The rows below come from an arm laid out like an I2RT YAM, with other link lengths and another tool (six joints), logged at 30 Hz.
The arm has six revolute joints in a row. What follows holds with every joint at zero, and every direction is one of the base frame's. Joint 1 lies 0.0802 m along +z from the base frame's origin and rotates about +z. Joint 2 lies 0.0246 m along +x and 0.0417 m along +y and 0.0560 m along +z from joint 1 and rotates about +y. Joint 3 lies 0.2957 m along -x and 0.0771 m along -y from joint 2 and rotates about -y. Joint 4 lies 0.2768 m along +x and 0.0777 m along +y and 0.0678 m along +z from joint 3 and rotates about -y. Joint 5 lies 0.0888 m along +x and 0.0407 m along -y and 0.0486 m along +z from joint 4 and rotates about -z. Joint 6 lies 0.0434 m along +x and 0.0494 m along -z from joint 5 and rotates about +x. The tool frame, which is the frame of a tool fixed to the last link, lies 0.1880 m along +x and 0.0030 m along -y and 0.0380 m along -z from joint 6; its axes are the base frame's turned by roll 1.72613, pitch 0.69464 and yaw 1.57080 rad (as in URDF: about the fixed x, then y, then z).
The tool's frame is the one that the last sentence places.
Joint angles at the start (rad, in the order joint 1, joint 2, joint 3, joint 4, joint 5, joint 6):
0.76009, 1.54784, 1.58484, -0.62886, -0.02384, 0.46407
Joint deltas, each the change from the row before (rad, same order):
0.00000, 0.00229, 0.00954, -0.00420, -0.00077, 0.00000
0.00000, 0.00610, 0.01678, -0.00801, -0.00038, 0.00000
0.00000, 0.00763, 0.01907, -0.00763, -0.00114, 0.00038
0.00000, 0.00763, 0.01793, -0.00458, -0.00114, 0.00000
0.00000, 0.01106, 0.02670, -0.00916, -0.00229, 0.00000
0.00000, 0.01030, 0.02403, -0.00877, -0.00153, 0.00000
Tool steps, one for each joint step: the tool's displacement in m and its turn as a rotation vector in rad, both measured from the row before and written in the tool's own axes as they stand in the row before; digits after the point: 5 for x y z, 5 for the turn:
-0.00042, 0.00249, -0.00133, -0.00314, 0.00004, -0.00008
-0.00077, 0.00358, -0.00134, -0.00269, -0.00025, -0.00003
-0.00076, 0.00436, -0.00123, -0.00397, 0.00028, 0.00024
-0.00086, 0.00475, -0.00097, -0.00583, -0.00022, -0.00012
-0.00098, 0.00639, -0.00156, -0.00683, 0.00071, -0.00030
-0.00092, 0.00540, -0.00119, -0.00518, 0.00033, -0.00020

